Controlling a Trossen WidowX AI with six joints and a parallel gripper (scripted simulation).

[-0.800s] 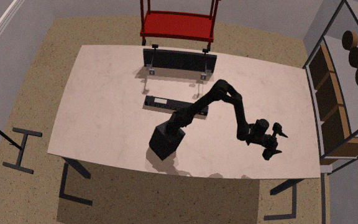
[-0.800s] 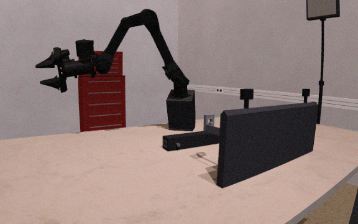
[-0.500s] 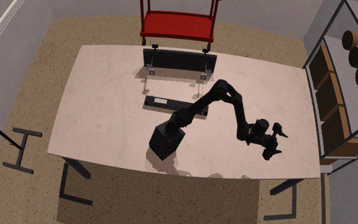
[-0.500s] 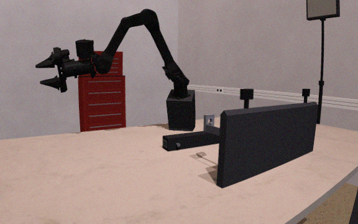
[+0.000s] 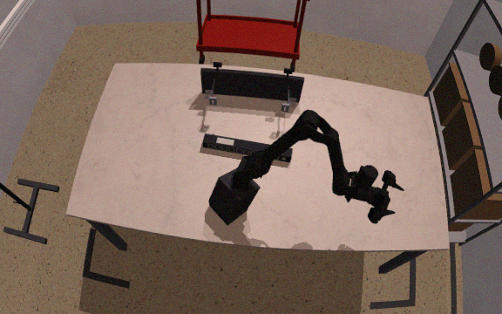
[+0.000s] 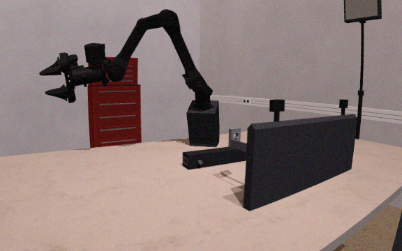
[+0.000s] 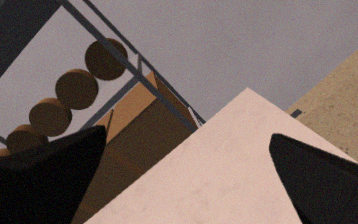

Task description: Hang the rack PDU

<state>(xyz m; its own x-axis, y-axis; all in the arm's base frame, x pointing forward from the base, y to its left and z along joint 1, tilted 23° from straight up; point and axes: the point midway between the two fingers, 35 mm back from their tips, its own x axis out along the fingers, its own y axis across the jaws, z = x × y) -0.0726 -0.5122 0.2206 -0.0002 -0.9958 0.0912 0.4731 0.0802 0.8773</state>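
Right now my hand is 270 mm short of the rack PDU, 530 mm to the right of it and 230 mm above it. Also, from my hand: upright panel 550 mm ahead, 570 mm to the left, 180 mm below.
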